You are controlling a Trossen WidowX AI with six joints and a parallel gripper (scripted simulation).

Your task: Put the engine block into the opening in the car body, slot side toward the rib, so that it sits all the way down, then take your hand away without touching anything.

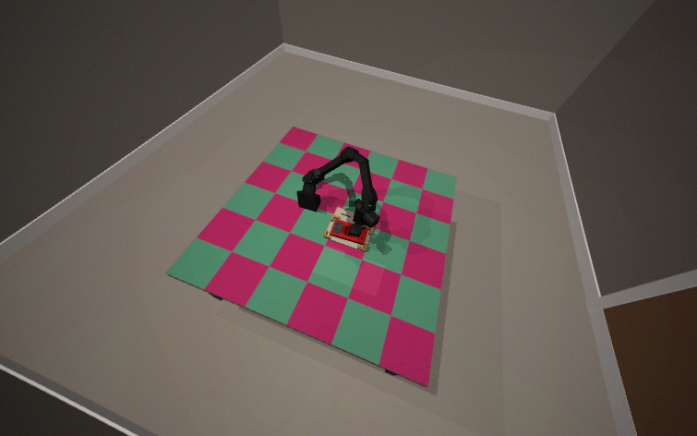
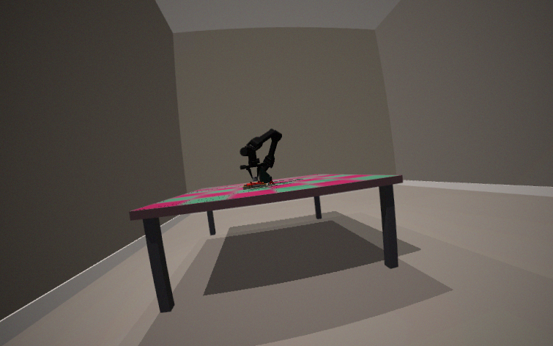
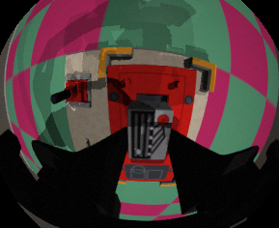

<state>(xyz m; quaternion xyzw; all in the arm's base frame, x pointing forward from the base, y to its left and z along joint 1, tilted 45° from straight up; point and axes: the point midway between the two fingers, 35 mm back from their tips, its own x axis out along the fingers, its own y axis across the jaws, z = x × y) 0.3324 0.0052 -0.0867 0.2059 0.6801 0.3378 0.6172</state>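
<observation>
My gripper tip is 10 mm above the grey engine block.
</observation>
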